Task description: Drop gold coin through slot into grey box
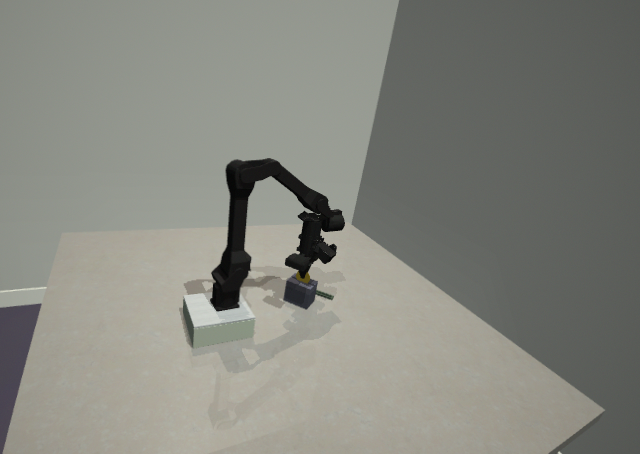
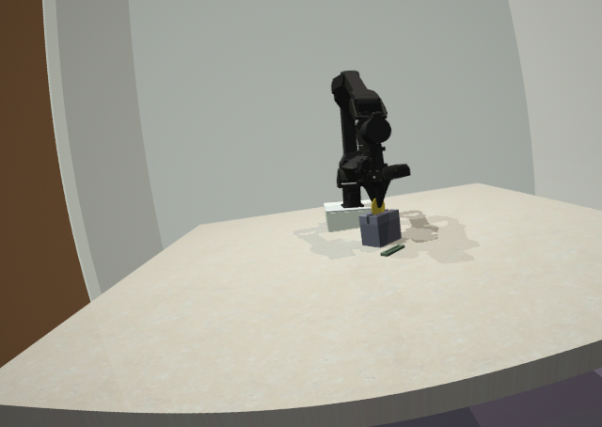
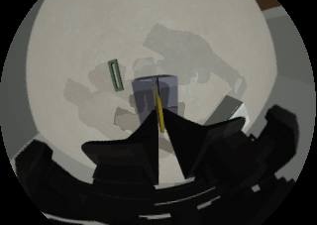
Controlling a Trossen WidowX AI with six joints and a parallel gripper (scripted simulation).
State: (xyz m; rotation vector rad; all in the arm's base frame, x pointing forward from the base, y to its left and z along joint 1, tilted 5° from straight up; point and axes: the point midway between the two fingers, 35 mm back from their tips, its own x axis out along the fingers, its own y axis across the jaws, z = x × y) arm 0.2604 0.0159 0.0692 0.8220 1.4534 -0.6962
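Right now the coin is 20 mm below my gripper tip.
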